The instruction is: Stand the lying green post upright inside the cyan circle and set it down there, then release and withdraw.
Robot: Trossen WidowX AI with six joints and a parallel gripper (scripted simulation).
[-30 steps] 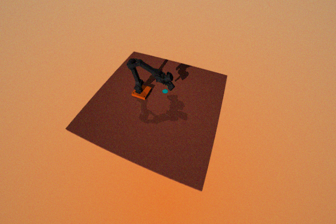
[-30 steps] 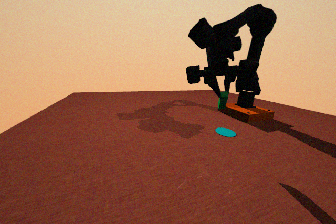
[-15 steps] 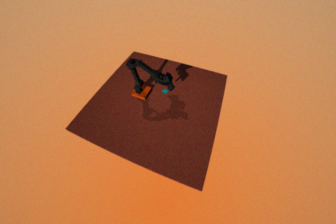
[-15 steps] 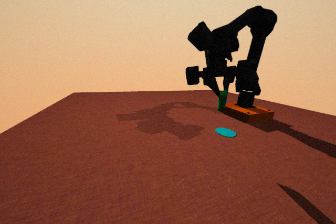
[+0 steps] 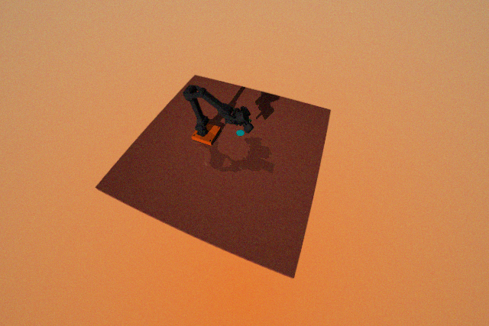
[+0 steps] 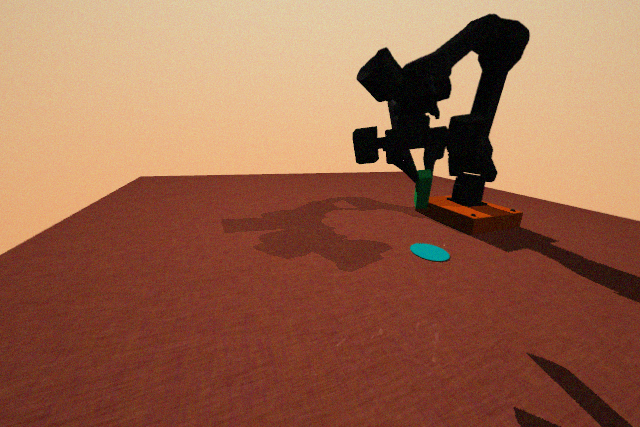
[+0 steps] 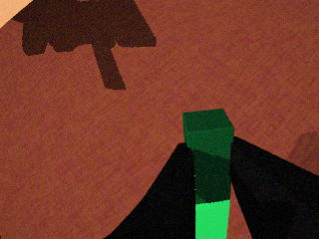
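Right now my gripper tip is 60 mm past the cyan circle, 30 mm to the left of it and 130 mm above it. From my gripper tip the other things lie so: green post (10 mm behind, 10 mm to the right, 20 mm below).
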